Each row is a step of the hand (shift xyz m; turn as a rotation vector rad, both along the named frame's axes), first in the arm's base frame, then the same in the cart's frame.
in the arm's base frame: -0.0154 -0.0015 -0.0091 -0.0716 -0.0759 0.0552
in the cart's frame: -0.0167 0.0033 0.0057 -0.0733 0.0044 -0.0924
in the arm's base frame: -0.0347 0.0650 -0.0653 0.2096 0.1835 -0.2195
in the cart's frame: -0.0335 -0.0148 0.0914 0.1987 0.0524 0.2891
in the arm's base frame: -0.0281 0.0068 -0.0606 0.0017 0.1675 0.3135
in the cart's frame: -0.0361 0.0268 0.0499 0.0810 -0.3216 -0.1279
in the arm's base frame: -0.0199 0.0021 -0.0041 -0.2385 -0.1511 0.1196
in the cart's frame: -0.0197 -0.0036 0.0042 -0.2377 -0.0198 -0.1927
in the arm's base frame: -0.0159 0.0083 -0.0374 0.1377 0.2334 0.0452
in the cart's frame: -0.0202 0.0138 0.0335 0.1804 -0.1687 0.1203
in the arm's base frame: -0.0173 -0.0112 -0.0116 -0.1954 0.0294 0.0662
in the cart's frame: -0.0206 0.0116 0.0012 -0.1742 -0.1092 -0.0337
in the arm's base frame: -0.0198 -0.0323 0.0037 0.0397 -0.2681 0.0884
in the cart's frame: -0.0241 0.0169 -0.0242 0.0081 0.1513 -0.2415
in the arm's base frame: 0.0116 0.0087 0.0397 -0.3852 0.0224 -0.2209
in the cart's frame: 0.0192 -0.0288 -0.0242 -0.4068 0.0332 0.1763
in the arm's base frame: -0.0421 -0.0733 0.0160 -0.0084 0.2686 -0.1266
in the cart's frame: -0.0506 0.0342 -0.0606 0.0162 -0.1202 0.2712
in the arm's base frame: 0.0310 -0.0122 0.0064 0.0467 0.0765 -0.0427
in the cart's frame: 0.0291 0.0122 -0.0124 0.0513 -0.0186 0.0830
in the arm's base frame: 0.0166 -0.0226 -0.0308 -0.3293 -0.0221 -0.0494
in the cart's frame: 0.0073 0.0401 0.0088 -0.3319 -0.0294 0.0182
